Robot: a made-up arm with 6 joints. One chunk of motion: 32 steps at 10 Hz.
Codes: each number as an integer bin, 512 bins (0 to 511) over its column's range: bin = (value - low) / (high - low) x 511, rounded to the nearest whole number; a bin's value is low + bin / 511 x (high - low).
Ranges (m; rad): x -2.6..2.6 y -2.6..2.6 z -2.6..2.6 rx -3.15..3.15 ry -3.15..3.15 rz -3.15..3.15
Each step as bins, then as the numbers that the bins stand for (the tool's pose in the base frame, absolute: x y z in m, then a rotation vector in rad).
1 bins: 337 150 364 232 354 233
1 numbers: 0.8294 -1.0736 1.1041 -0.2897 1.2144 -0.2774
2 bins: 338 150 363 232 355 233
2 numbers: 0.8395 -1.0736 1.0939 -0.2897 1.2267 -0.2774
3 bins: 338 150 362 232 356 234
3 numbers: 0.8395 -1.0736 1.0838 -0.2897 1.2390 -0.2651
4 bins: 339 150 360 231 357 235
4 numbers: 0.8497 -1.0736 1.0634 -0.3021 1.2514 -0.2527
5 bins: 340 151 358 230 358 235
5 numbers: 0.8599 -1.0634 1.0431 -0.3144 1.2637 -0.2527
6 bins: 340 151 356 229 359 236
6 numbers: 0.8599 -1.0634 1.0227 -0.3267 1.2760 -0.2404
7 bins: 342 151 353 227 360 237
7 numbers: 0.8802 -1.0634 0.9922 -0.3514 1.2884 -0.2281
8 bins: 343 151 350 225 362 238
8 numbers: 0.8904 -1.0634 0.9616 -0.3760 1.3130 -0.2158
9 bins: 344 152 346 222 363 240
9 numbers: 0.9006 -1.0532 0.9209 -0.4130 1.3253 -0.1911
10 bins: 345 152 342 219 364 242
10 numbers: 0.9108 -1.0532 0.8802 -0.4500 1.3377 -0.1664
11 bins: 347 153 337 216 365 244
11 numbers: 0.9311 -1.0431 0.8294 -0.4870 1.3500 -0.1418
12 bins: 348 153 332 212 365 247
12 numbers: 0.9413 -1.0431 0.7785 -0.5363 1.3500 -0.1048
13 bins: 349 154 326 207 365 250
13 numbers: 0.9515 -1.0329 0.7174 -0.5979 1.3500 -0.0678
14 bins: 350 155 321 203 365 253
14 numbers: 0.9616 -1.0227 0.6665 -0.6473 1.3500 -0.0308
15 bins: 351 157 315 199 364 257
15 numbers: 0.9718 -1.0023 0.6055 -0.6966 1.3377 0.0185
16 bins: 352 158 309 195 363 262
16 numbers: 0.9820 -0.9922 0.5444 -0.7459 1.3253 0.0801
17 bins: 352 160 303 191 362 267
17 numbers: 0.9820 -0.9718 0.4834 -0.7952 1.3130 0.1418
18 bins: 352 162 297 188 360 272
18 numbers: 0.9820 -0.9515 0.4223 -0.8322 1.2884 0.2034
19 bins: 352 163 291 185 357 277
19 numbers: 0.9820 -0.9413 0.3613 -0.8692 1.2514 0.2651
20 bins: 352 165 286 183 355 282
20 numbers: 0.9820 -0.9209 0.3104 -0.8938 1.2267 0.3267
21 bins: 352 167 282 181 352 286
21 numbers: 0.9820 -0.9006 0.2697 -0.9185 1.1897 0.3760
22 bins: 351 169 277 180 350 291
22 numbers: 0.9718 -0.8802 0.2188 -0.9308 1.1651 0.4377
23 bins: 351 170 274 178 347 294
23 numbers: 0.9718 -0.8701 0.1883 -0.9555 1.1281 0.4747
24 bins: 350 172 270 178 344 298
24 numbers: 0.9616 -0.8497 0.1476 -0.9555 1.0911 0.5240
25 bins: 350 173 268 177 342 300
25 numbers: 0.9616 -0.8395 0.1272 -0.9678 1.0664 0.5486
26 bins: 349 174 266 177 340 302
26 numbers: 0.9515 -0.8294 0.1068 -0.9678 1.0418 0.5733
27 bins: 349 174 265 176 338 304
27 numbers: 0.9515 -0.8294 0.0967 -0.9801 1.0171 0.5979
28 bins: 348 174 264 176 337 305
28 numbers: 0.9413 -0.8294 0.0865 -0.9801 1.0048 0.6103
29 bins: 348 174 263 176 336 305
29 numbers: 0.9413 -0.8294 0.0763 -0.9801 0.9925 0.6103
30 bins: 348 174 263 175 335 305
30 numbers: 0.9413 -0.8294 0.0763 -0.9925 0.9801 0.6103
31 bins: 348 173 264 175 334 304
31 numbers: 0.9413 -0.8395 0.0865 -0.9925 0.9678 0.5979
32 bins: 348 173 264 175 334 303
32 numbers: 0.9413 -0.8395 0.0865 -0.9925 0.9678 0.5856
